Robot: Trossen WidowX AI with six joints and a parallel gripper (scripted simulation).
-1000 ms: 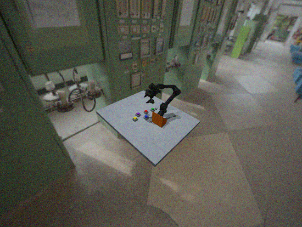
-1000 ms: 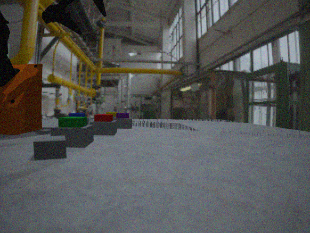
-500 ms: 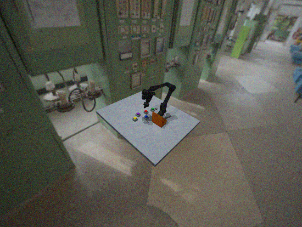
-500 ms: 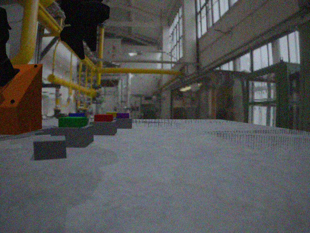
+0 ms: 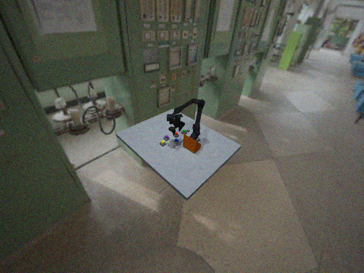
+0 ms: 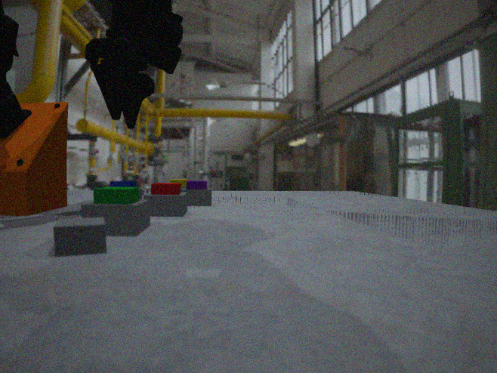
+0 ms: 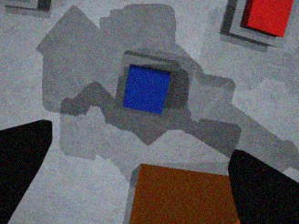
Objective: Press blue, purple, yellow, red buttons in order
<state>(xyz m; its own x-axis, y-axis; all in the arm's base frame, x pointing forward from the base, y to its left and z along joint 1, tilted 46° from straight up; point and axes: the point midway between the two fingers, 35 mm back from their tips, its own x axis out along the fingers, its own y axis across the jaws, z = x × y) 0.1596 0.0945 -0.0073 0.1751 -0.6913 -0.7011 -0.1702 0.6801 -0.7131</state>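
My gripper tip is now 9 cm above the blue button. Also, from my gripper tip: purple button (11 cm ahead, 9 cm below, 5 cm to the left); then yellow button (13 cm to the left, 9 cm below, 5 cm ahead); then red button (9 cm below, 9 cm ahead, 7 cm to the right).
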